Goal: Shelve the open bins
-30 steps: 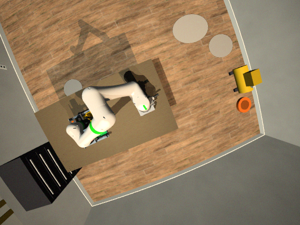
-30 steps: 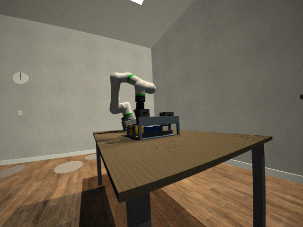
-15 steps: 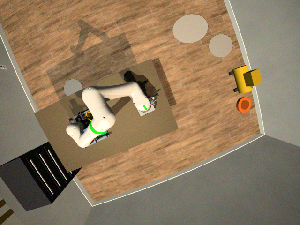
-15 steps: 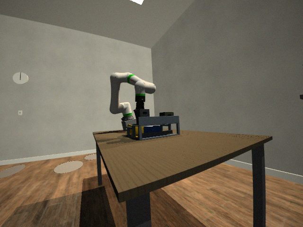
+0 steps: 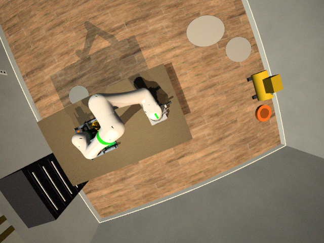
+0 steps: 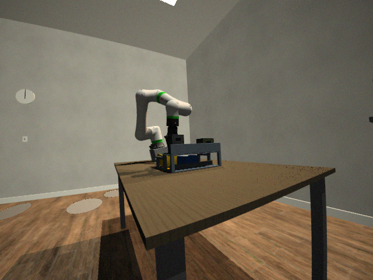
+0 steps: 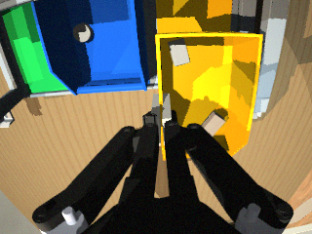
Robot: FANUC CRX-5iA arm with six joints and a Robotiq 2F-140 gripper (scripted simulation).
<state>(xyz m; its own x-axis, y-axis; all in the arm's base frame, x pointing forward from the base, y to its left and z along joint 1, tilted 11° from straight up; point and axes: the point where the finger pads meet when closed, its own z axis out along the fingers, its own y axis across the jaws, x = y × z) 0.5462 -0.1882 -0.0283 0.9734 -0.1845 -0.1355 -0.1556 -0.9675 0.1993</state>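
My gripper is now 2 cm past the yellow bin, 5 cm to the left of it and 4 cm above it. The rest, counted from my hand: blue bin: 10 cm ahead, 5 cm to the left, 6 cm below; blue mark: 10 cm ahead, 5 cm to the left, 9 cm below; yellow mark: 8 cm ahead, 6 cm to the right, 9 cm below.
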